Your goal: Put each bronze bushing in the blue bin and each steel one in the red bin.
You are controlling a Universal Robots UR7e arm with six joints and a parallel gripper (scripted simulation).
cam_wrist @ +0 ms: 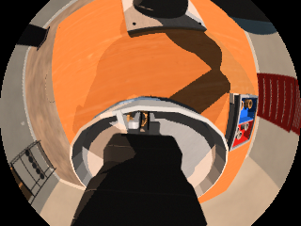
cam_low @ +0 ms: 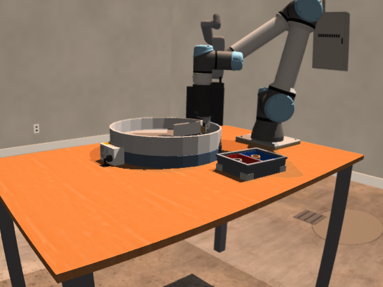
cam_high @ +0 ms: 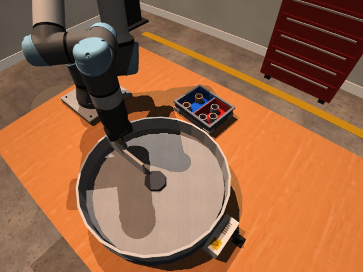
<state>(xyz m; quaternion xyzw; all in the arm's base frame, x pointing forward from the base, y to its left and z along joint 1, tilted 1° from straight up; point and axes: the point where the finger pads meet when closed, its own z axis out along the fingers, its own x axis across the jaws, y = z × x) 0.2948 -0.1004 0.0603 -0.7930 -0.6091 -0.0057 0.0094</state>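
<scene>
The bin is 32 cm to the left of my hand, 10 cm ahead of it and 6 cm below it. The rest, counted from my hand: turntable: 18 cm ahead, 3 cm to the right, 3 cm below.
</scene>
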